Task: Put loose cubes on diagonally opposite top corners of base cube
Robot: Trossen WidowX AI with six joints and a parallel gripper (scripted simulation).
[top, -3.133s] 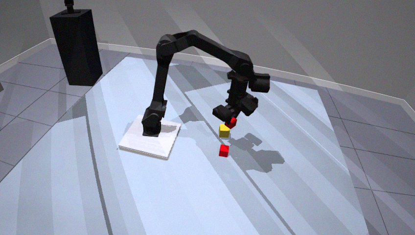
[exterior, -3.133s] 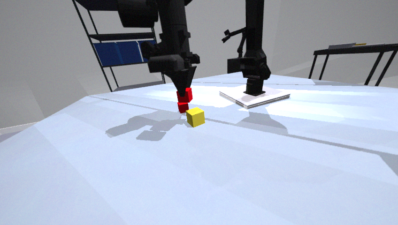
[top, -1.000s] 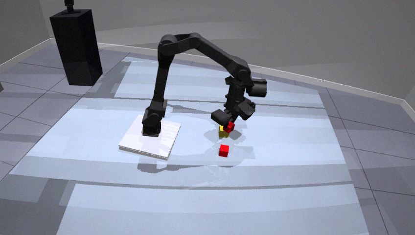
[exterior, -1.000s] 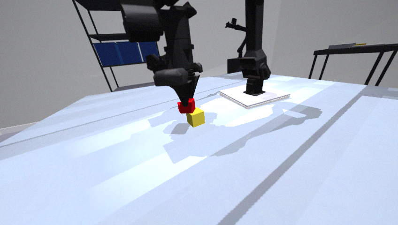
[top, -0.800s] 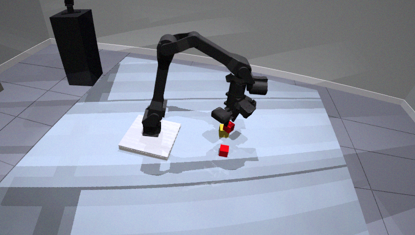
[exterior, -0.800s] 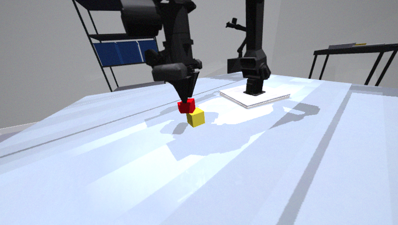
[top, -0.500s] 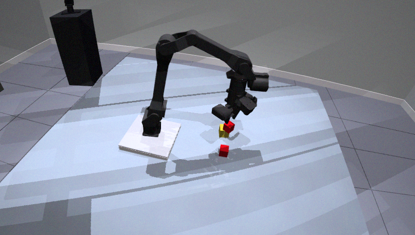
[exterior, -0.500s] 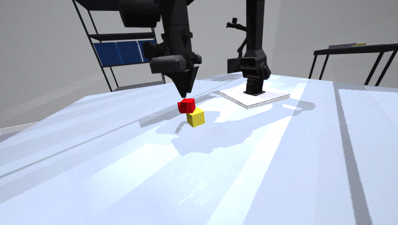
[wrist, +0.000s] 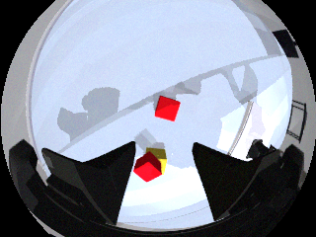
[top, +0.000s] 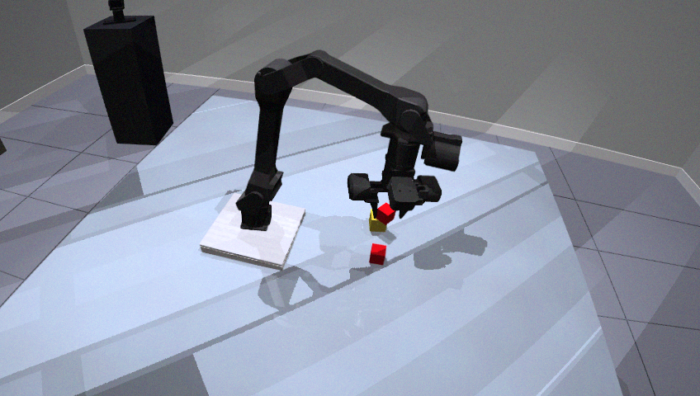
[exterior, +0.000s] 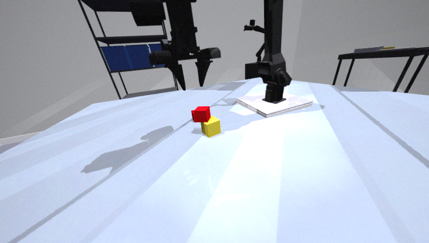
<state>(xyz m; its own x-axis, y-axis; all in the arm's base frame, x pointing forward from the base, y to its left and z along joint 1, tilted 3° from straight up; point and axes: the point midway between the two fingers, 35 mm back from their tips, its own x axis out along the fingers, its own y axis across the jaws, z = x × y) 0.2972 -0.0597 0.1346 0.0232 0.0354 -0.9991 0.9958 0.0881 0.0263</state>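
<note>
The yellow base cube lies 90 mm to the left of my gripper tip and 90 mm below it.
</note>
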